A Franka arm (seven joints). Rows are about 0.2 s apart.
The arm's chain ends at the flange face. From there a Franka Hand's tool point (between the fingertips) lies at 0.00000 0.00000 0.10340 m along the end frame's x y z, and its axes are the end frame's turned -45 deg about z.
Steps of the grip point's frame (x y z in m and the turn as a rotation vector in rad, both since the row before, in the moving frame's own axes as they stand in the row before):
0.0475, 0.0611, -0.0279, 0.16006, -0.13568, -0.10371
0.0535, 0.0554, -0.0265, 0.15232, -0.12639, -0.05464
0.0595, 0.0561, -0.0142, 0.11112, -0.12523, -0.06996
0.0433, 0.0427, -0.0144, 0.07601, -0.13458, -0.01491
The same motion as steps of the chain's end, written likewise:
0.0983, 0.0103, -0.0256, 0.01724, -0.20912, -0.10371
0.0973, 0.0027, -0.0245, 0.01834, -0.19708, -0.05464
0.0989, -0.0040, -0.0128, -0.00998, -0.16712, -0.06996
0.0761, -0.0048, -0.0132, -0.04142, -0.14891, -0.01491

